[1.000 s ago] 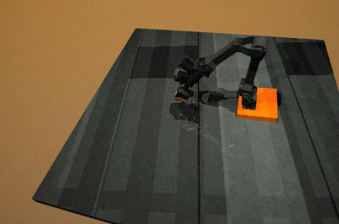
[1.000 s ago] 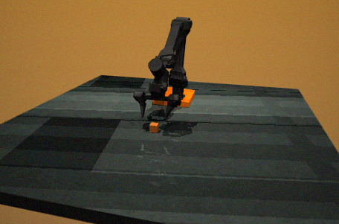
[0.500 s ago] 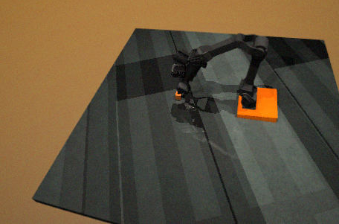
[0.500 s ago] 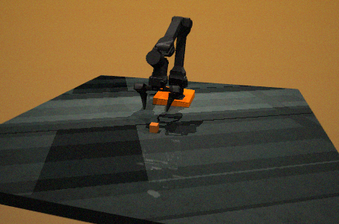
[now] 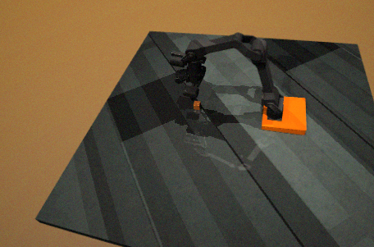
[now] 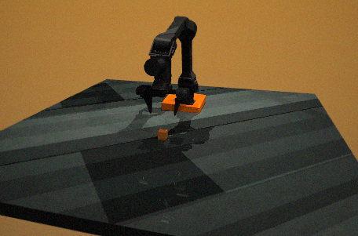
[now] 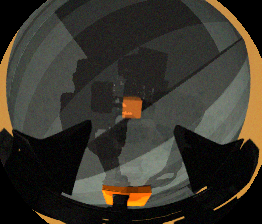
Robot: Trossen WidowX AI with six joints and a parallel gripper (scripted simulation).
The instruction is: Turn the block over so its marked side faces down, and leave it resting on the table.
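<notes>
Right now the small orange block is 1 cm behind my gripper tip and 8 cm below it.
</notes>
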